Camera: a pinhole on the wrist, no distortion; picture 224 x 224 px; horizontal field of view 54.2 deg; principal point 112.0 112.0 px. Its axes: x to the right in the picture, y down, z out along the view. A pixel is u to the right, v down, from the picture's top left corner.
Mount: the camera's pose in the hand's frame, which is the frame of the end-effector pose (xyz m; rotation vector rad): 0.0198 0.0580 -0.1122 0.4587 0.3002 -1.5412
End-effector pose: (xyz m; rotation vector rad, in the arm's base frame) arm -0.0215 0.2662 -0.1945 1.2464 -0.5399 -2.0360
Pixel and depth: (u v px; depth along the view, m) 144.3 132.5 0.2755
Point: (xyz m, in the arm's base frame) -0.1644 0.3248 -0.2236
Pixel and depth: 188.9 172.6 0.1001
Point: -0.0065 0.2522 -0.2482
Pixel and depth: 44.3 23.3 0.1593
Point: -0.0326 0.2905 -0.1178
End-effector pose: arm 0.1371 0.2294 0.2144 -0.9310 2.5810 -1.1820
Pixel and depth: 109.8 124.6 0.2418
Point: 0.1931 0.1324 0.1838
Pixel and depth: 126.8 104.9 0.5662
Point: 0.4310 -0.0885 0.1333
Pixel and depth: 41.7 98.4 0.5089
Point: 0.3583 -0.0063 -0.0460
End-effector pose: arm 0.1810 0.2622 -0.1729 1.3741 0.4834 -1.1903
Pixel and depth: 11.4 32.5 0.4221
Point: 0.0239 0.0134 0.0692
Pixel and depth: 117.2 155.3 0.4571
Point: -0.0399 0.0086 -0.2446
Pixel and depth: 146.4 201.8 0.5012
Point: -0.0740 -0.0295 -0.3759
